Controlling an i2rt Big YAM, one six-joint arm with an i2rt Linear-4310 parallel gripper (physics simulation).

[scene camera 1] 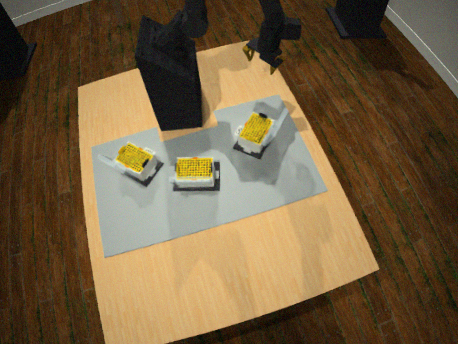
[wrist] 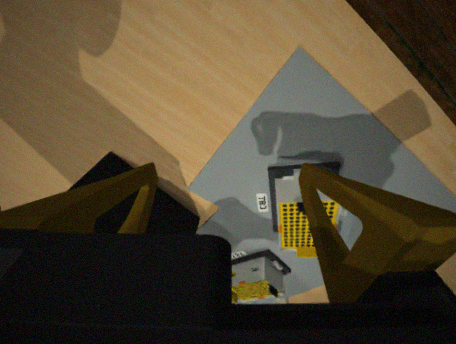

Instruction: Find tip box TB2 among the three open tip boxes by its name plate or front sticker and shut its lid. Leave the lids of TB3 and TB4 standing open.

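Places are measured from the arm's base along level axes (x ahead, y left, z up), in centimetres.
Pixels of known places: gripper, between the fingertips: (scene camera 1: 260, 67) (wrist: 228, 171); arm's base, origin of its link: (scene camera 1: 166, 43).
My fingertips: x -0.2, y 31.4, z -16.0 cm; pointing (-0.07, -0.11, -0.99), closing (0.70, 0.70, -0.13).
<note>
Ahead of a thing's pixels: the offset from my fingertips to its top centre. "spot": to the spot under its first point. Level surfaces: height alone.
My gripper (scene camera 1: 261, 59) (wrist: 228, 171) is open and empty, high above the table's back right part. The right tip box {dx +20.0, dy -4.5, dz -8.2 cm} (scene camera 1: 256, 132) (wrist: 295, 227) has a yellow rack and an open translucent lid {spot: dx +24.8, dy +1.7, dz -1.2 cm} (scene camera 1: 278, 122); its name plate {spot: dx +16.2, dy -10.0, dz -15.5 cm} (wrist: 262, 202) reads TB3 in the wrist view. The middle tip box {dx +32.2, dy -26.7, dz -9.1 cm} (scene camera 1: 195, 172) (wrist: 256, 275) shows its yellow rack; its plate {spot: dx +27.1, dy -25.8, dz -15.5 cm} (wrist: 239, 255) is too small and cut off to read. The left tip box {dx +26.3, dy -47.7, dz -8.2 cm} (scene camera 1: 135, 161) has its translucent lid {spot: dx +31.9, dy -53.9, dz -1.4 cm} (scene camera 1: 107, 161) standing open at its left. Which of the middle and left boxes is TB2 I cannot tell.
The boxes stand on a grey mat {dz -15.7 cm} (scene camera 1: 145, 220) (wrist: 300, 90) on the wooden table {dz -16.0 cm} (scene camera 1: 210, 285) (wrist: 200, 60). The black arm pedestal (scene camera 1: 175, 95) (wrist: 172, 215) rises behind the mat, between the left and right boxes. Arm shadows fall across the mat and table.
</note>
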